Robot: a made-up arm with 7 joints. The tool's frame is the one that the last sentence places. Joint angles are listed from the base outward.
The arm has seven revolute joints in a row. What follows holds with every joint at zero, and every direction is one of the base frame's.
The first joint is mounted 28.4 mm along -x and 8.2 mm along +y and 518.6 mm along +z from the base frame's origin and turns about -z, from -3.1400 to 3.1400 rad.
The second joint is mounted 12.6 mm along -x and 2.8 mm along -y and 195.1 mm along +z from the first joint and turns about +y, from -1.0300 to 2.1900 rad.
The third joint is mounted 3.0 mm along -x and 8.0 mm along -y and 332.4 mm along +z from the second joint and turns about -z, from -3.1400 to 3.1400 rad.
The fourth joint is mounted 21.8 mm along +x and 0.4 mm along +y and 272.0 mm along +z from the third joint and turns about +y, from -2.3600 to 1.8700 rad.
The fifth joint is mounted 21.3 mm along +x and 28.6 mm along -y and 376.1 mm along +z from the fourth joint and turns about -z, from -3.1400 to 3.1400 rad.
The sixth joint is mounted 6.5 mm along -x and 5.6 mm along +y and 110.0 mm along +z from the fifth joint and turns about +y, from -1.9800 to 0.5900 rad.
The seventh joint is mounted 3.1 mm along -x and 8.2 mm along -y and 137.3 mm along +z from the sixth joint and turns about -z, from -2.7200 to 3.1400 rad.
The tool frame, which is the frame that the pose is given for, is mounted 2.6 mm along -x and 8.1 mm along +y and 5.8 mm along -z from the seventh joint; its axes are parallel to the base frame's.
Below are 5 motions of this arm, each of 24 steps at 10 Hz.
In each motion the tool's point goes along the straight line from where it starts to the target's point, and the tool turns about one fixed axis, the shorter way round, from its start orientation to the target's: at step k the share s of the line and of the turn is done. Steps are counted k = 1, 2, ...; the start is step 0. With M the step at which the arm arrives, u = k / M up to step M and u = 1 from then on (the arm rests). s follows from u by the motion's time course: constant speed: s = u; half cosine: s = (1 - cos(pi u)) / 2; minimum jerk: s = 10 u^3 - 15 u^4 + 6 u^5.
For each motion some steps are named. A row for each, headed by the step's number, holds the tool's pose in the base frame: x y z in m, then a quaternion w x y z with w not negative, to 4 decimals.
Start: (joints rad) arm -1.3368 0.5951 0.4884 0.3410 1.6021 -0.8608 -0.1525
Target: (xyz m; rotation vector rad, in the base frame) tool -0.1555 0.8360 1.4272 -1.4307 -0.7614 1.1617
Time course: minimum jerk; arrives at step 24
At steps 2, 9, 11, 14, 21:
2: 0.2099 0.7987 1.5092 0.7648 -0.5701 -0.2903 -0.0761
9: 0.1107 0.8088 1.4870 0.7309 -0.6019 -0.3105 0.0839
11: 0.0567 0.8144 1.4748 0.7038 -0.6121 -0.3178 0.1703
14: -0.0282 0.8230 1.4558 0.6492 -0.6179 -0.3240 0.3029
21: -0.1496 0.8354 1.4285 0.5483 -0.6039 -0.3212 0.4811

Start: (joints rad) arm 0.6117 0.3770 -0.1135 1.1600 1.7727 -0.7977 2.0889
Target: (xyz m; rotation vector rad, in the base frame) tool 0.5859 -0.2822 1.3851 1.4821 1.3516 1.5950
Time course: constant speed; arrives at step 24
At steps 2, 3, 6, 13, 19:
2: 0.6864 -0.3460 1.2668 0.1396 0.6514 0.3487 0.6593
3: 0.6818 -0.3431 1.2722 0.1465 0.6478 0.3563 0.6572
6: 0.6681 -0.3344 1.2883 0.1670 0.6364 0.3790 0.6507
13: 0.6361 -0.3141 1.3260 0.2141 0.6073 0.4303 0.6326
19: 0.6087 -0.2967 1.3582 0.2535 0.5795 0.4722 0.6140

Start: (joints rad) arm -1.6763 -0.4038 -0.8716 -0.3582 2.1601 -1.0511 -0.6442
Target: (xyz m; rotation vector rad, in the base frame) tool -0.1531 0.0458 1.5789 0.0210 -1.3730 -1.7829
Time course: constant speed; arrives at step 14
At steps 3, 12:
3: 0.0111 -0.4241 1.6918 0.8031 0.2134 -0.5536 0.0553
12: -0.1232 -0.0396 1.5994 0.5375 0.0518 -0.5881 -0.6021

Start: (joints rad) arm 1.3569 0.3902 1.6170 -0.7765 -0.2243 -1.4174 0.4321
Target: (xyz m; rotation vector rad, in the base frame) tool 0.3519 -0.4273 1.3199 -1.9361 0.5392 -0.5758
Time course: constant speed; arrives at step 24
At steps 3, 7, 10, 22, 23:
3: 0.4180 -0.2191 1.5176 0.2567 -0.8406 -0.1475 -0.4536
7: 0.4054 -0.2588 1.4799 0.3103 -0.8494 -0.0769 -0.4199
10: 0.3960 -0.2885 1.4517 0.3488 -0.8509 -0.0235 -0.3920
22: 0.3582 -0.4075 1.3387 0.4828 -0.8139 0.1888 -0.2623
23: 0.3550 -0.4174 1.3293 0.4924 -0.8078 0.2060 -0.2503

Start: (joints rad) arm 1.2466 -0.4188 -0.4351 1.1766 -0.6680 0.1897 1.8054
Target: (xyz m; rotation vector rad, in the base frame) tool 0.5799 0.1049 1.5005 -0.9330 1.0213 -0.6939
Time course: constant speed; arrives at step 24
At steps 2, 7, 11, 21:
2: 0.2707 -0.0599 1.6569 0.4964 -0.2173 0.4374 -0.7177
7: 0.3409 -0.0225 1.6214 0.5598 -0.2707 0.4533 -0.6386
11: 0.3972 0.0075 1.5929 0.6052 -0.3108 0.4616 -0.5692
21: 0.5377 0.0824 1.5218 0.6953 -0.3989 0.4650 -0.3758

